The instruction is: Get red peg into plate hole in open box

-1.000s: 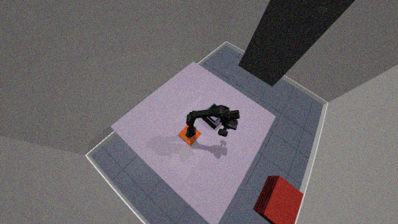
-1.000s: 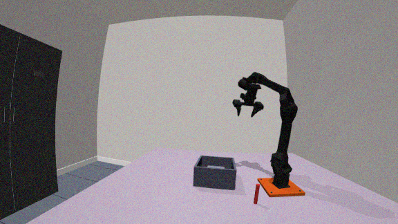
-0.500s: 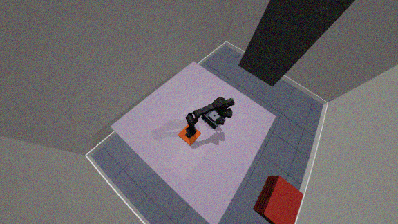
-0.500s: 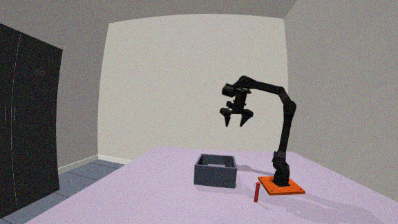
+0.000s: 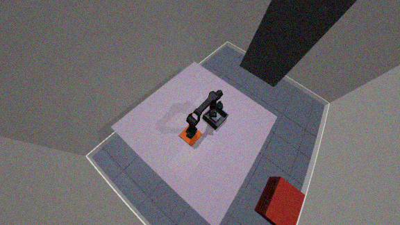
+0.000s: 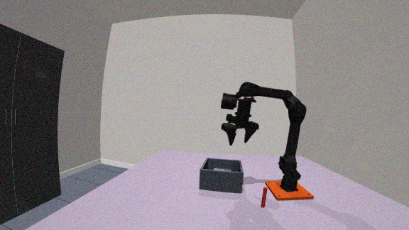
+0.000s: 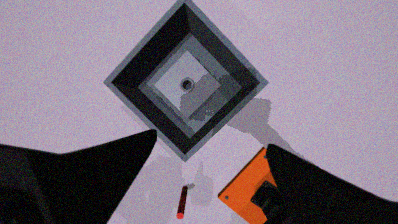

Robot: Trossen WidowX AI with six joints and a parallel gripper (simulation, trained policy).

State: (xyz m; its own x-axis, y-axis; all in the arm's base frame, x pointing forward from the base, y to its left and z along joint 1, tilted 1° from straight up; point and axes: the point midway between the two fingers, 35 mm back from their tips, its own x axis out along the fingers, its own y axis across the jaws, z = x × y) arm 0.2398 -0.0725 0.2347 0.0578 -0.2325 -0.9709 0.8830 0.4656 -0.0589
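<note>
My gripper tip is now 190 mm to the right of the red peg, 170 mm above it and 70 mm past it. The rest, counted from my gripper tip: grey box 180 mm below, 60 mm ahead, 30 mm to the right; plate 160 mm below, 60 mm ahead, 30 mm to the right.
</note>
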